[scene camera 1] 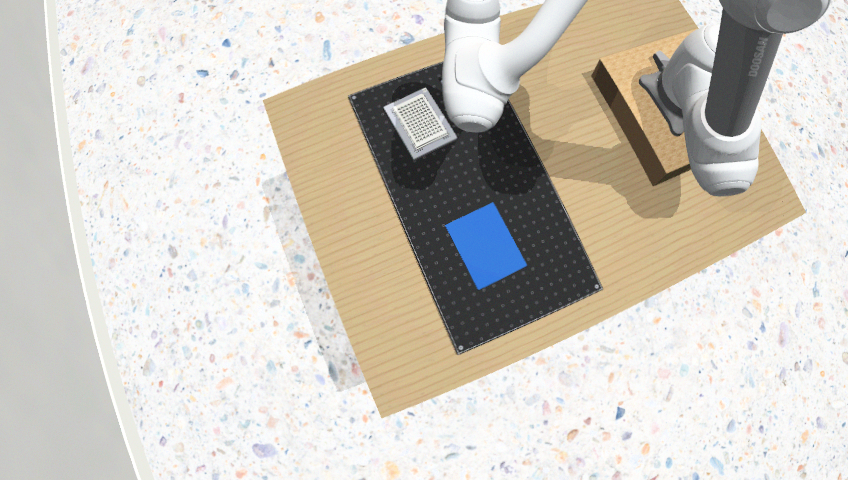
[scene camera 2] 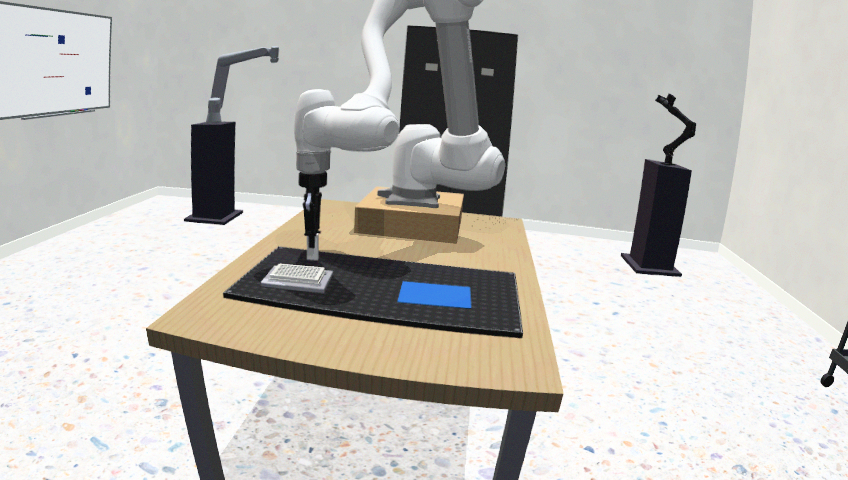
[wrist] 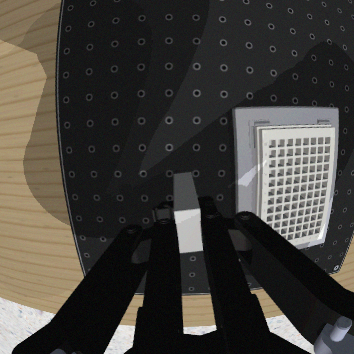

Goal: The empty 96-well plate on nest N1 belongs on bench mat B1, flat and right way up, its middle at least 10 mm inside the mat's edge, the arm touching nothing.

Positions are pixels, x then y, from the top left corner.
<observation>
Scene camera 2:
my gripper: 312, 259
white 96-well plate: 298, 274
blue bench mat B1: 411, 292
</observation>
